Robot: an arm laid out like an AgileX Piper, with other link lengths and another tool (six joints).
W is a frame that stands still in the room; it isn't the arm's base.
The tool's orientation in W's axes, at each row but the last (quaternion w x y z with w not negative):
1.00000, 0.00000, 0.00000, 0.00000
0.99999, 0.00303, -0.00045, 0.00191
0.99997, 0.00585, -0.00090, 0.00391
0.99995, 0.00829, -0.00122, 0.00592
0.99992, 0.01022, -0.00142, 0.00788
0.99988, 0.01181, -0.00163, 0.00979
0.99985, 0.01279, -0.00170, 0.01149
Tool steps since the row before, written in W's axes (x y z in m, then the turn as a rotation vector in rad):
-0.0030, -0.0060, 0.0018, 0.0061, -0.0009, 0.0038
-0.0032, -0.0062, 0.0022, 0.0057, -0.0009, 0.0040
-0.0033, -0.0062, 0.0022, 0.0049, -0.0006, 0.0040
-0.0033, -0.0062, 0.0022, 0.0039, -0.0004, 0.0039
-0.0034, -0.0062, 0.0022, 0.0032, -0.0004, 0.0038
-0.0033, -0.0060, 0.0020, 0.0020, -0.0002, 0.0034
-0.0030, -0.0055, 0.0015, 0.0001, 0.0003, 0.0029
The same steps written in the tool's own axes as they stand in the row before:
-0.0030, -0.0060, 0.0018, 0.0061, -0.0009, 0.0038
-0.0032, -0.0062, 0.0022, 0.0057, -0.0009, 0.0040
-0.0033, -0.0061, 0.0023, 0.0049, -0.0006, 0.0040
-0.0034, -0.0061, 0.0023, 0.0039, -0.0004, 0.0039
-0.0035, -0.0061, 0.0023, 0.0032, -0.0004, 0.0038
-0.0034, -0.0059, 0.0022, 0.0020, -0.0002, 0.0034
-0.0031, -0.0054, 0.0016, 0.0001, 0.0004, 0.0029

